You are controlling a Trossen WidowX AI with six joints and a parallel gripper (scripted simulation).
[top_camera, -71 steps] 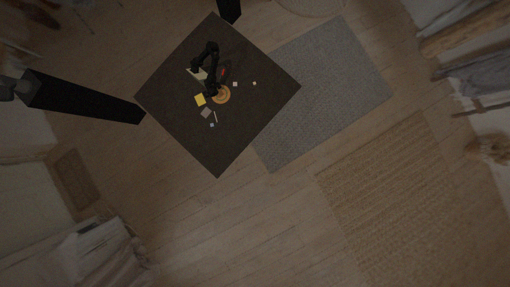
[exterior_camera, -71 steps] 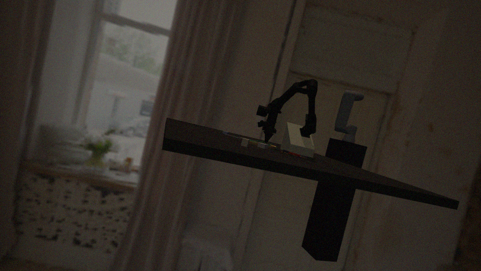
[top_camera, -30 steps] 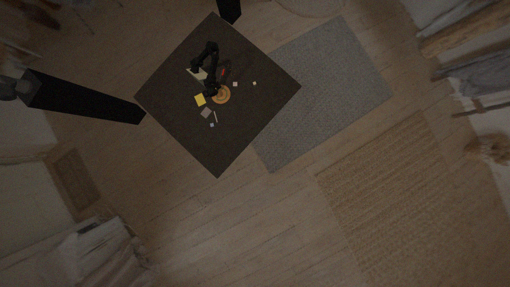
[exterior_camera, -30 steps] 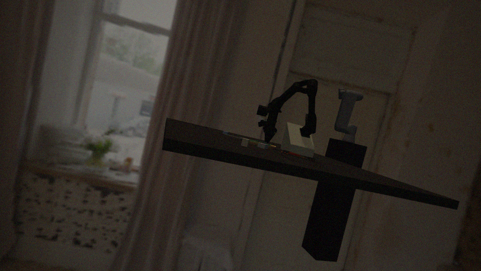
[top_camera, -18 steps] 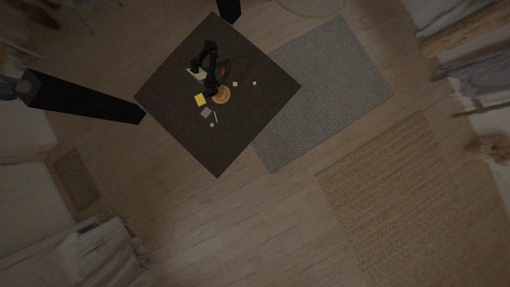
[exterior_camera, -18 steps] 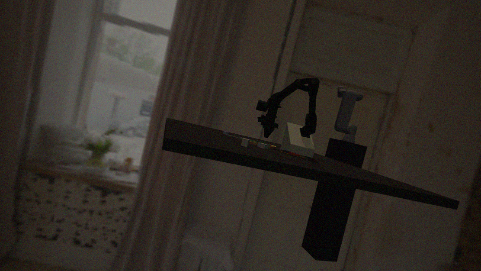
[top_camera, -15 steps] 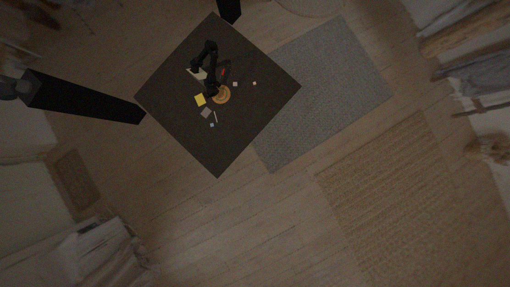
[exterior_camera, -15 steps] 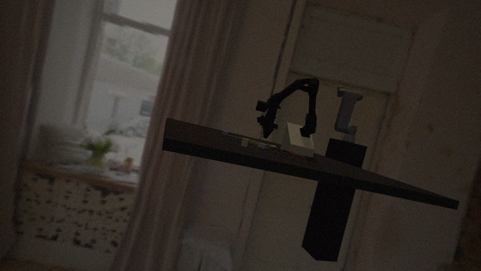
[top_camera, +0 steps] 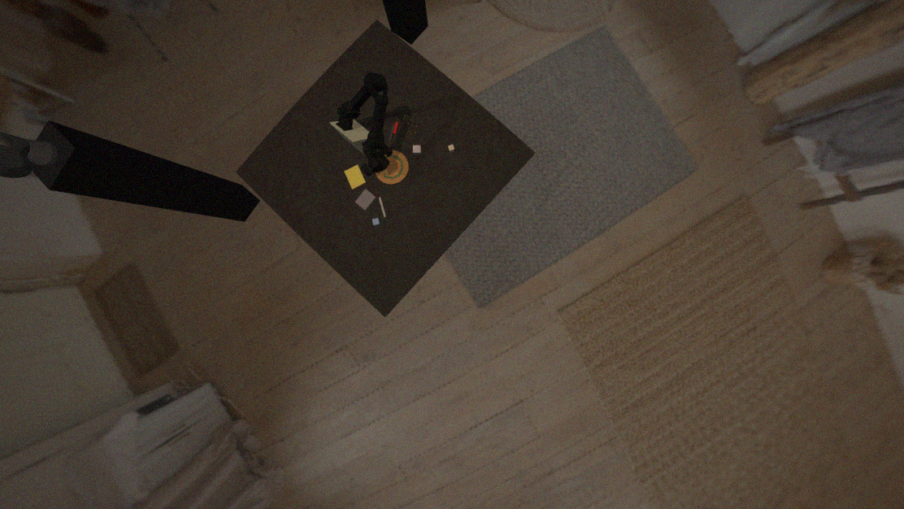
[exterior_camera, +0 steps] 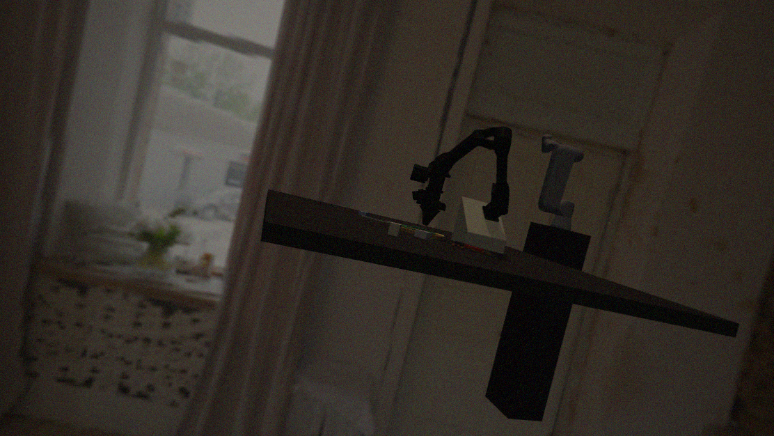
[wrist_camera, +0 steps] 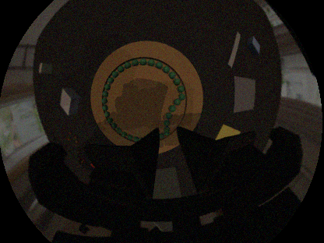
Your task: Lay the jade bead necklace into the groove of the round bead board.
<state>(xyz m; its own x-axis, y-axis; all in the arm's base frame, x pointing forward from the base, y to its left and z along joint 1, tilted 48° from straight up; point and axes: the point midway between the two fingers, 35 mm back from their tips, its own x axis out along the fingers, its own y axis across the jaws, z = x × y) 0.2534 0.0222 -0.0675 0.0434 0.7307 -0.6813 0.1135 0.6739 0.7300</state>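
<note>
Right now the round bead board is 4 cm ahead of my gripper tip, 3 cm to the left of it and 2 cm below it. Also, from my gripper tip: yellow square 14 cm to the right, 10 cm behind, 3 cm below; then grey-white block 20 cm to the left, 9 cm ahead, 2 cm below; then grey square 21 cm to the right, 3 cm below, 3 cm ahead.
</note>
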